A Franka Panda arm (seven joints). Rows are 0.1 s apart.
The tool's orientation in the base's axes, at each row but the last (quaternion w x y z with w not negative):
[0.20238, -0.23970, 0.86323, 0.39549]
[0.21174, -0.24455, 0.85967, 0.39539]
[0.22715, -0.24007, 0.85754, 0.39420]
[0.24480, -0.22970, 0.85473, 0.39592]
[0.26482, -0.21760, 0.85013, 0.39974]
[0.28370, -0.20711, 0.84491, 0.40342]
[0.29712, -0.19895, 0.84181, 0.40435]
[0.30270, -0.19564, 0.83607, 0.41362]
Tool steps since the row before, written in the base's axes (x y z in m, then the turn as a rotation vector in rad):
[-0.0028, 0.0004, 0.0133, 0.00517, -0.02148, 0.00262]
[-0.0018, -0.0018, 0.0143, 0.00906, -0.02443, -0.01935]
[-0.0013, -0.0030, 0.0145, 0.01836, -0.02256, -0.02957]
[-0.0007, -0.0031, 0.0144, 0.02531, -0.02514, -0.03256]
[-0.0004, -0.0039, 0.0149, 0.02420, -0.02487, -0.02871]
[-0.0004, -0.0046, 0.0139, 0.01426, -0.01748, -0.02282]
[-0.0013, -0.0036, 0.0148, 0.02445, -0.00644, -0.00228]
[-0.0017, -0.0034, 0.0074, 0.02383, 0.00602, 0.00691]
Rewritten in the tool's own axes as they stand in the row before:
[-0.0050, 0.0096, -0.0082, -0.00011, -0.01372, -0.01751]
[-0.0061, 0.0083, -0.0103, 0.00980, -0.03035, -0.00603]
[-0.0067, 0.0073, -0.0111, 0.00802, -0.04056, 0.00329]
[-0.0075, 0.0067, -0.0108, 0.00494, -0.04783, 0.00460]
[-0.0084, 0.0064, -0.0113, 0.00334, -0.04485, 0.00242]
[-0.0081, 0.0054, -0.0109, 0.00613, -0.03142, 0.00220]
[-0.0085, 0.0069, -0.0107, -0.01608, -0.01917, 0.00428]
[-0.0034, 0.0032, -0.0069, -0.02272, -0.00630, 0.00980]

